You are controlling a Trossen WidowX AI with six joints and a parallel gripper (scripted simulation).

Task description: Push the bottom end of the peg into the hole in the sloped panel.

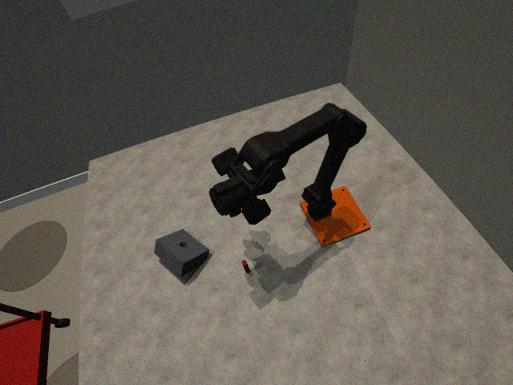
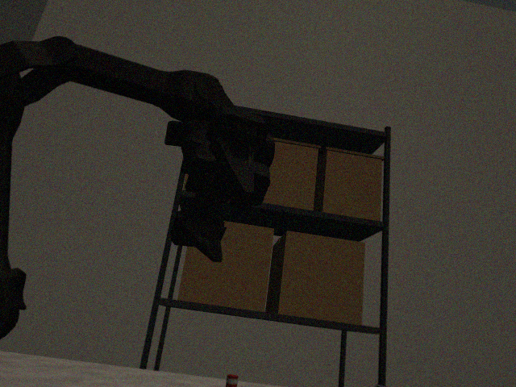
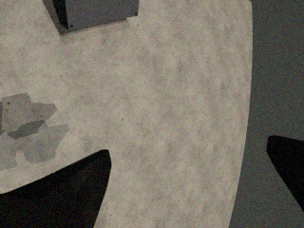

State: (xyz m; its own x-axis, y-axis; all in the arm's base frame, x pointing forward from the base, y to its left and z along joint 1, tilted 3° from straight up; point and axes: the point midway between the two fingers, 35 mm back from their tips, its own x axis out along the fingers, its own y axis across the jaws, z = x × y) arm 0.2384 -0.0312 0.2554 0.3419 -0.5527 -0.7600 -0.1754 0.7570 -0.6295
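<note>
My gripper tip is now 18 cm above the red round peg, 14 cm to the right of it and 3 cm short of it. From my gripper tip the other things lie so: grey sloped panel (21 cm ahead, 19 cm below, 2 cm to the left).
</note>
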